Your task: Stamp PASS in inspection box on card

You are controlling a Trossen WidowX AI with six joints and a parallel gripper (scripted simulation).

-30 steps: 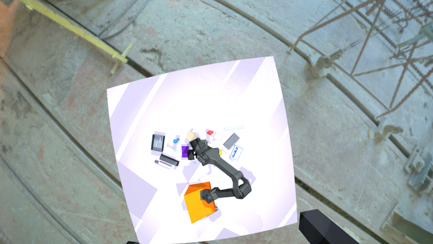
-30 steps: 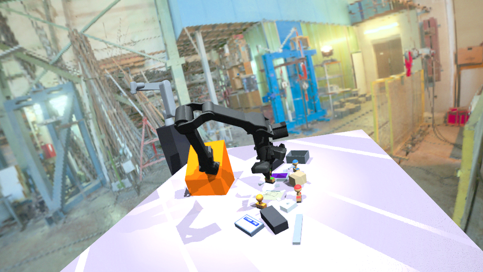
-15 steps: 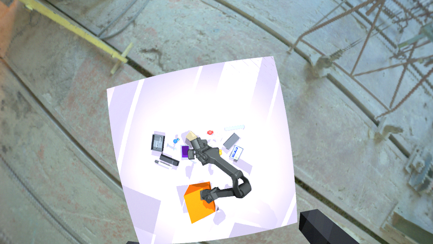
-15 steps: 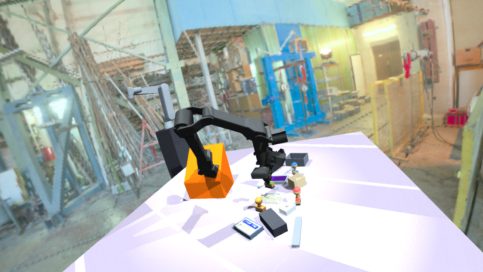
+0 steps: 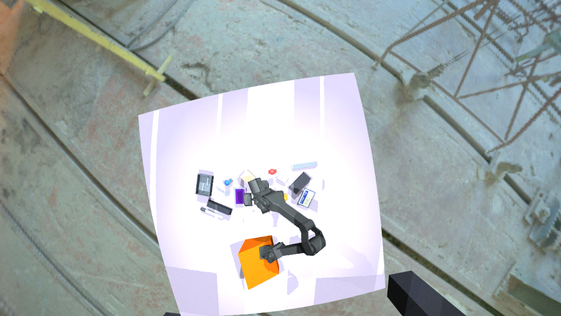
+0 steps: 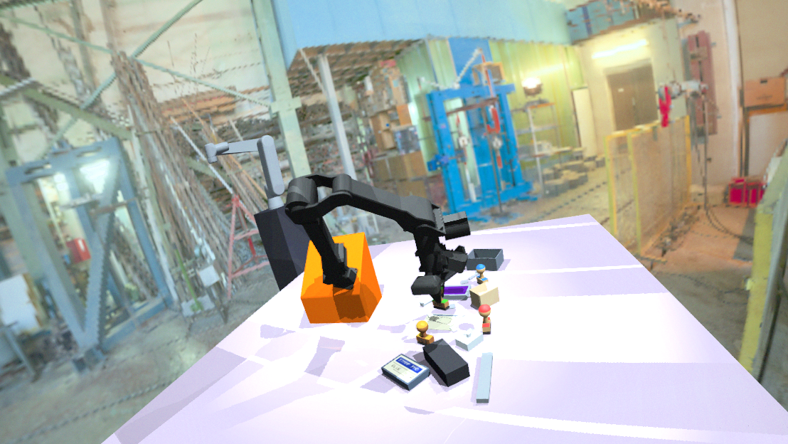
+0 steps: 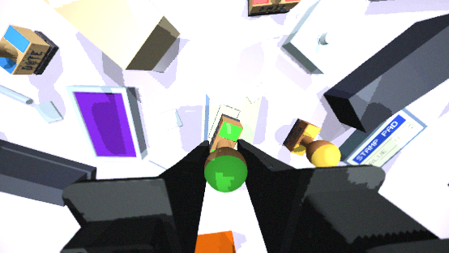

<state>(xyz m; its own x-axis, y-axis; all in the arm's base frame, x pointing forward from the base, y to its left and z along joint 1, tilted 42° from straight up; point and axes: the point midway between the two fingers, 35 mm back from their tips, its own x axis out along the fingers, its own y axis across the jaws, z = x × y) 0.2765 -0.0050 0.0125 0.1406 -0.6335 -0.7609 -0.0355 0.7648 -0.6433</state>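
Now: the card 6 cm below my gripper tip, 1 cm to the right of it and 1 cm behind it. Round my gripper tip: yellow-knobbed stamp: 10 cm to the right, 4 cm below, 2 cm behind; tan block: 10 cm ahead, 8 cm to the left, 4 cm below; green-knobbed stamp: right at my gripper tip.
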